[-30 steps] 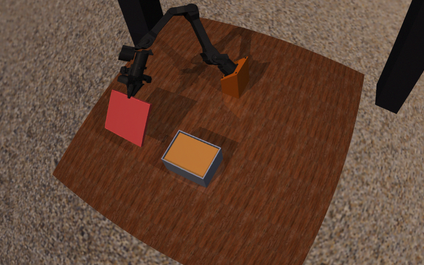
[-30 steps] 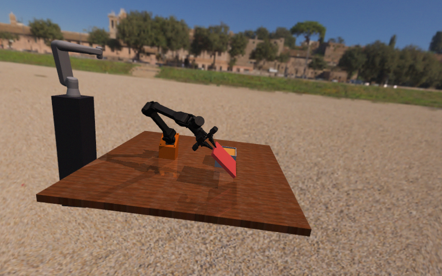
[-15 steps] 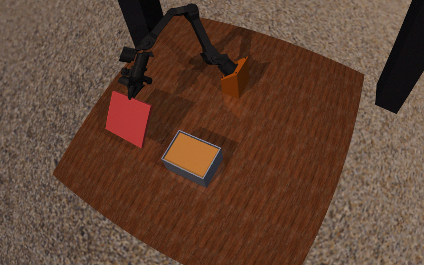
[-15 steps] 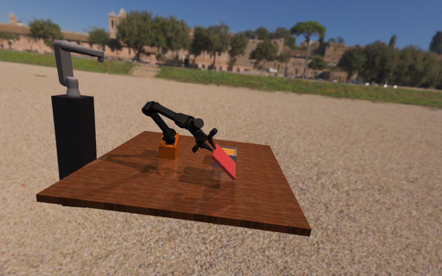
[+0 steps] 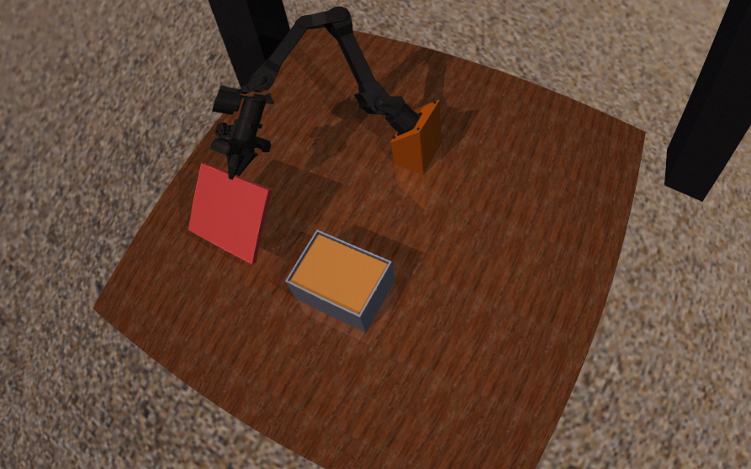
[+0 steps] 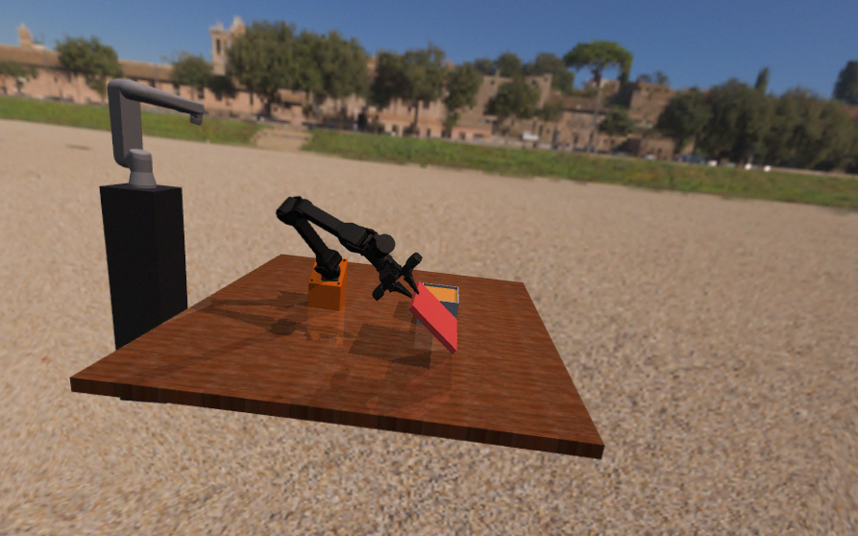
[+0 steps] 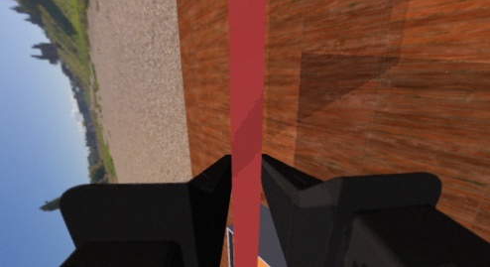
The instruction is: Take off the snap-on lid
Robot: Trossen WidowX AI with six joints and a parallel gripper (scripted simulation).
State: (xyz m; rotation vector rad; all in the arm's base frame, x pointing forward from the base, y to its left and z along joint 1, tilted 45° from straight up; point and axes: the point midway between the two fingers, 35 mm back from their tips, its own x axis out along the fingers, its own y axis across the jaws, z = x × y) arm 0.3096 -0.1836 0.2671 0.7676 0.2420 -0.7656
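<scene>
My gripper tip is 70 mm short of the red lid and 50 mm above it. Also, from my gripper tip: storage box: 90 mm ahead, 320 mm to the left, 140 mm below.
</scene>
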